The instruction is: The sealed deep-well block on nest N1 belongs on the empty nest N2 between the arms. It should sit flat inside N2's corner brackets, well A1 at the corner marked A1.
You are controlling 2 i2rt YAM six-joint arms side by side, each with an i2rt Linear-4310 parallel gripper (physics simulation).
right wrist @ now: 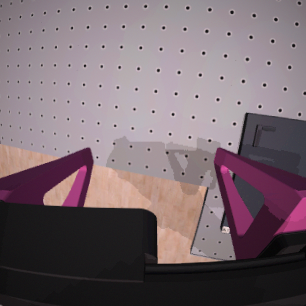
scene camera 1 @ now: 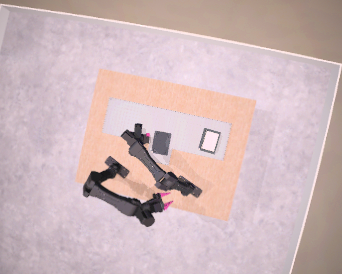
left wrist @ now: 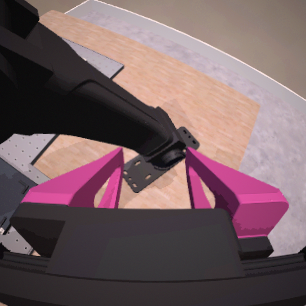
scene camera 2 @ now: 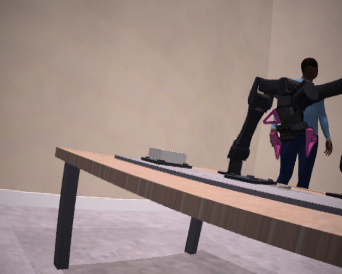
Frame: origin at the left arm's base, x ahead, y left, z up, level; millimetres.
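Seen in the pictures: left gripper, fingertip midpoint: (scene camera 1: 171,196) (left wrist: 154,153) (scene camera 2: 263,122); right gripper, fingertip midpoint: (right wrist: 153,154) (scene camera 2: 291,157); left arm's base, origin of the base link: (scene camera 1: 117,166); right arm's base, origin of the base link: (scene camera 1: 188,186) (left wrist: 160,157).
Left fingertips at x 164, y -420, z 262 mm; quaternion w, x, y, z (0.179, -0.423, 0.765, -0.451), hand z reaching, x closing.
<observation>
Pixels of each thing's middle, then the offset from my left fingertips to it. Level surfaces: height alone.
- pale sealed block, body centre: (scene camera 2: 167,156) (scene camera 1: 209,141) 7 mm right, 409 mm ahead, 216 mm down
- Dark nest N2, body centre: (right wrist: 280,184) (scene camera 2: 252,179) (scene camera 1: 161,143) 260 mm left, 187 mm ahead, 240 mm down
- perforated plate, its level: 249 mm down
The pale sealed block (scene camera 1: 210,141) (scene camera 2: 167,156) sits on dark nest N1 (scene camera 1: 202,140) (scene camera 2: 186,165), at the right in scene camera 1 and the left in scene camera 2. Dark nest N2 (scene camera 1: 161,143) (scene camera 2: 252,179) (left wrist: 12,195) (right wrist: 280,145) bears nothing; its A1 label (right wrist: 226,230) shows in the right wrist view. My right gripper (scene camera 1: 139,133) (scene camera 2: 293,156) (right wrist: 153,154) is open and empty, above the perforated plate, left of N2 in scene camera 1; one finger is hidden there. My left gripper (scene camera 1: 169,199) is half open and empty, near the table's lower edge in scene camera 1.
The perforated plate (scene camera 1: 120,115) (right wrist: 125,75) lies under both nests on the wooden table (scene camera 1: 175,90) (scene camera 2: 125,175). The right arm crosses between N2 and its base plate (left wrist: 137,182). The left arm curves along the lower table edge in scene camera 1. A person (scene camera 2: 317,112) stands behind.
</observation>
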